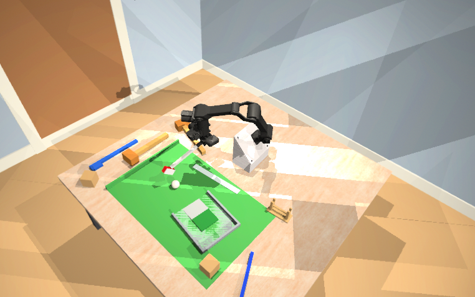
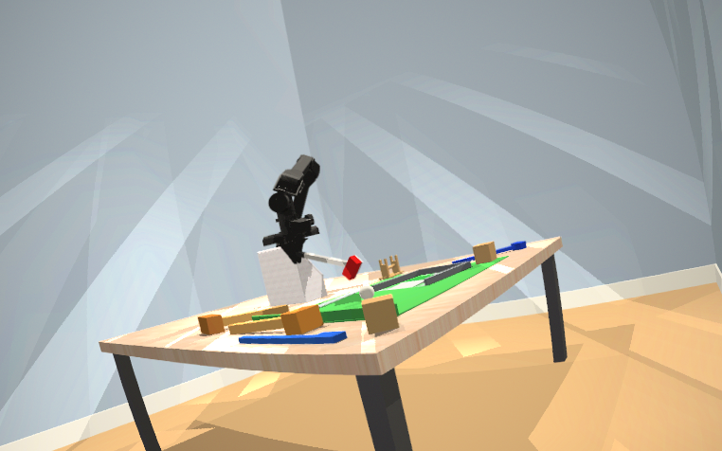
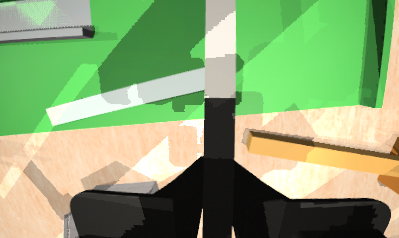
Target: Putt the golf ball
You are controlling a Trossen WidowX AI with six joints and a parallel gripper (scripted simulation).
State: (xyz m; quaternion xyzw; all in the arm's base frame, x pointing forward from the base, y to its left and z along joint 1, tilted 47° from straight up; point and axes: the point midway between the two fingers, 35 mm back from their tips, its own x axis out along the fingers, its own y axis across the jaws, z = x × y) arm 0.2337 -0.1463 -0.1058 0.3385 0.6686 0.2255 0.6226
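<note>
Right now my gripper tip is 50 mm short of the white bar, 120 mm to the right of it and 140 mm above it. Round my gripper tip: green mat (240 mm ahead, 120 mm to the left, 140 mm below); then blue putter (400 mm ahead, 590 mm to the left, 130 mm below); then white golf ball (220 mm ahead, 120 mm below).
</note>
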